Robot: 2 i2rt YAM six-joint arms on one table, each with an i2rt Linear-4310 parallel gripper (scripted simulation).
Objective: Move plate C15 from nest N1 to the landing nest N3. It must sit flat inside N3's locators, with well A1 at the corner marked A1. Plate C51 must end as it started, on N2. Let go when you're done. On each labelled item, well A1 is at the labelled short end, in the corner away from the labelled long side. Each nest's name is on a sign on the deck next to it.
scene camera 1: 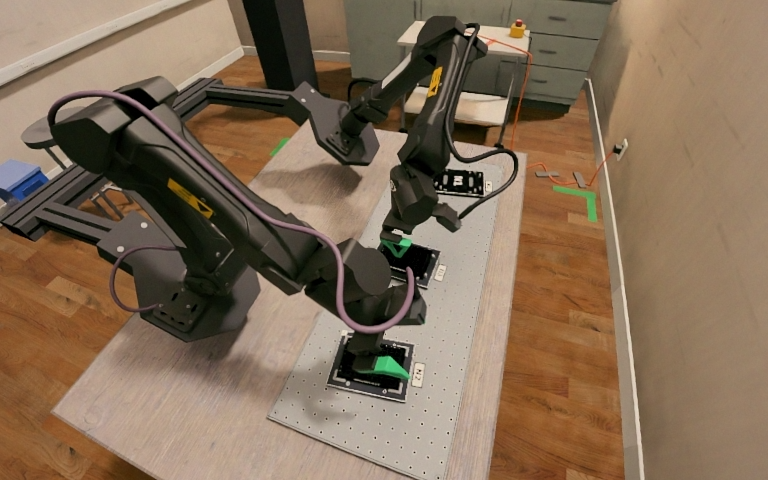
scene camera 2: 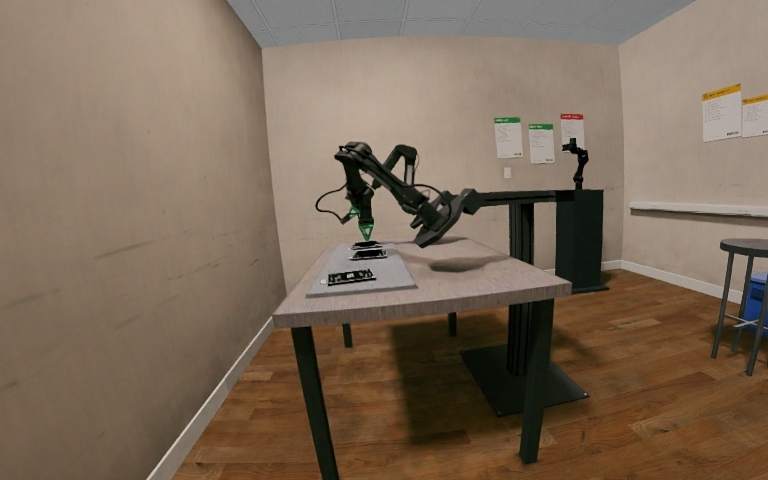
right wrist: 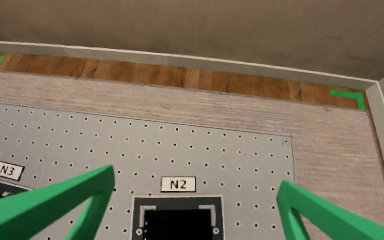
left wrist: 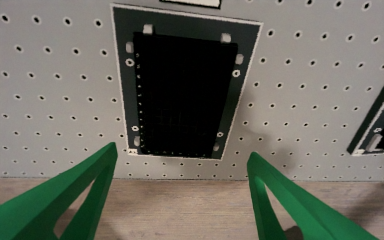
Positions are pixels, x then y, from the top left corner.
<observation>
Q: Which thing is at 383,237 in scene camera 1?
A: My left gripper.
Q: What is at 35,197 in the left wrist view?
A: My left gripper.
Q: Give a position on a plate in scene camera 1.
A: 379,380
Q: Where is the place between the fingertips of my right gripper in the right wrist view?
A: At 196,182
</observation>
